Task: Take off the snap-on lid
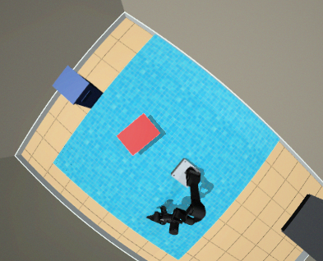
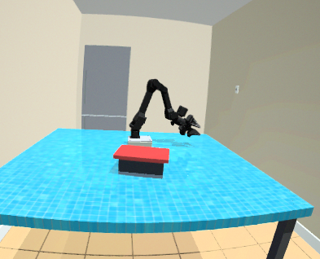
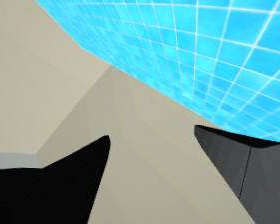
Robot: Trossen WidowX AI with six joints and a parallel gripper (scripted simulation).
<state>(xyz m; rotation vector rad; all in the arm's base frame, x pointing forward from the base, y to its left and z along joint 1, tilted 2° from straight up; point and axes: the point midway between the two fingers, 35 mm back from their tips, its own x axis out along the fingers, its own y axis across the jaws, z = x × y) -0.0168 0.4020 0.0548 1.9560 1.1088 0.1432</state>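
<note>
Right now the red lid is 44 cm ahead of my gripper tip, 38 cm to the right of it and 3 cm below it. From my gripper tip the other things lie so: storage box (44 cm ahead, 38 cm to the right, 7 cm below).
</note>
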